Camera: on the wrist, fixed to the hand. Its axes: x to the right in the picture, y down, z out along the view.
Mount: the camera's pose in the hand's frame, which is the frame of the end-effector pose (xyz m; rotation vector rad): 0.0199 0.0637 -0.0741 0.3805 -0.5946 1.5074
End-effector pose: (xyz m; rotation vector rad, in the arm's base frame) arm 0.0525 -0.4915 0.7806 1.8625 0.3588 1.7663
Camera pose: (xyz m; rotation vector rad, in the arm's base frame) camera -0.0290 -0.5179 0.8317 -2.0163 0.8708 -1.0892
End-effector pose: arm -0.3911 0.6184 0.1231 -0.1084 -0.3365 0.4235
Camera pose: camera -0.3732 0.6820 0.0484 0.1728 -0.7215 2.0247
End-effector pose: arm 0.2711 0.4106 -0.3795 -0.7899 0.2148 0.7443
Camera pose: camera 0.2492 0.3983 -0.4760 0.1324 0.3870 2.2231
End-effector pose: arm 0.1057 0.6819 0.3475 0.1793 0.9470 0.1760
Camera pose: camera 0.0520 0.7538 0.3040 1.2165 0.0677 1.2488
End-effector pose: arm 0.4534 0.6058 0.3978 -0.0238 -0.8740 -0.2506
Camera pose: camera 0.5361 0.6544 0.3705 -0.3992 -1.2506 1.3918
